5 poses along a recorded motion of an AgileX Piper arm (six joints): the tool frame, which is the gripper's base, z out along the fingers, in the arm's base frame.
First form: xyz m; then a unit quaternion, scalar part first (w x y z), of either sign.
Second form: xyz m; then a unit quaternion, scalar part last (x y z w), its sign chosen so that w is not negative. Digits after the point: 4 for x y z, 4 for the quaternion.
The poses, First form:
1: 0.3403 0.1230 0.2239 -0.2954 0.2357 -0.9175 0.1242
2: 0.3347 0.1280 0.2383 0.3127 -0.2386 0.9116 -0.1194
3: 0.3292 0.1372 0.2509 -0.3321 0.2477 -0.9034 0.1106
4: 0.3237 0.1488 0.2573 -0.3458 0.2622 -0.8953 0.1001
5: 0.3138 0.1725 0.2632 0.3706 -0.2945 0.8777 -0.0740
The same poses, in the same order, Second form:
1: 0.3403 0.1230 0.2239 -0.2357 0.9175 -0.1242 0.2954
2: 0.3347 0.1280 0.2383 -0.2386 0.9116 -0.1194 0.3127
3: 0.3292 0.1372 0.2509 -0.2477 0.9034 -0.1106 0.3321
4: 0.3237 0.1488 0.2573 -0.2622 0.8953 -0.1001 0.3458
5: 0.3138 0.1725 0.2632 -0.2945 0.8777 -0.0740 0.3706
